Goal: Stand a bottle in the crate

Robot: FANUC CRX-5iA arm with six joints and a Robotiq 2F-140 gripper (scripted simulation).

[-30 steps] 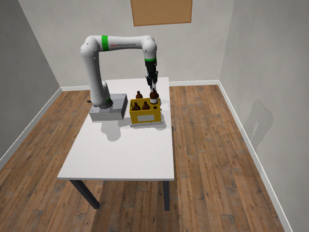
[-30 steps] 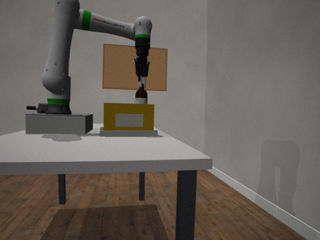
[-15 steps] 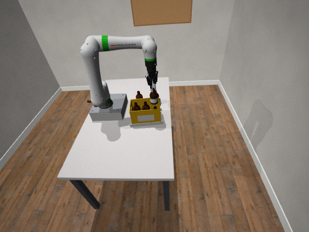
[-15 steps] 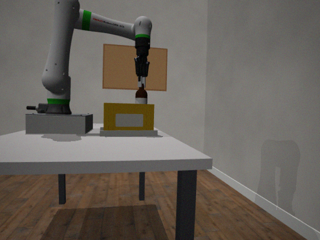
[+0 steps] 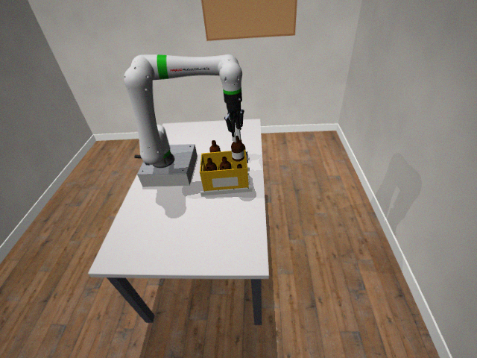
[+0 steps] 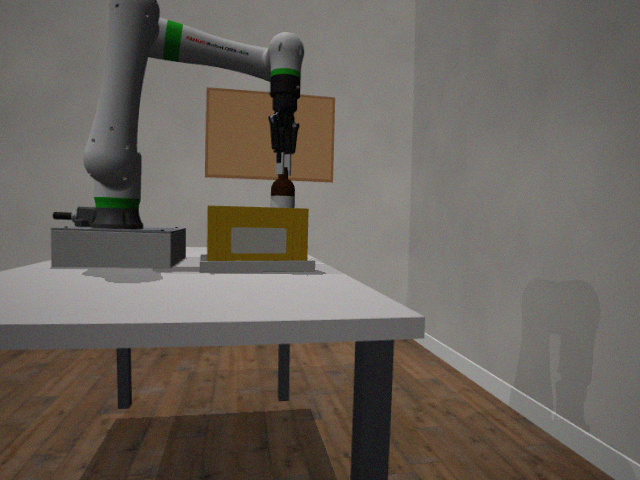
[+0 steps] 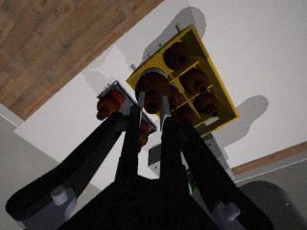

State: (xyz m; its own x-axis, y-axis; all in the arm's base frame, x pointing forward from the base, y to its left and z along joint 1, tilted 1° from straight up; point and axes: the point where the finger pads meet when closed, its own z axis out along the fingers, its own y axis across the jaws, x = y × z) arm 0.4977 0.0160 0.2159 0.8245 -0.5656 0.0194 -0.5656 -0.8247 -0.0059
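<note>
Now: hand 230 mm above the yellow crate, 80 mm past it and 60 mm to the left of it. Round my hand: grey tray: 300 mm below, 170 mm to the left, 110 mm behind.
</note>
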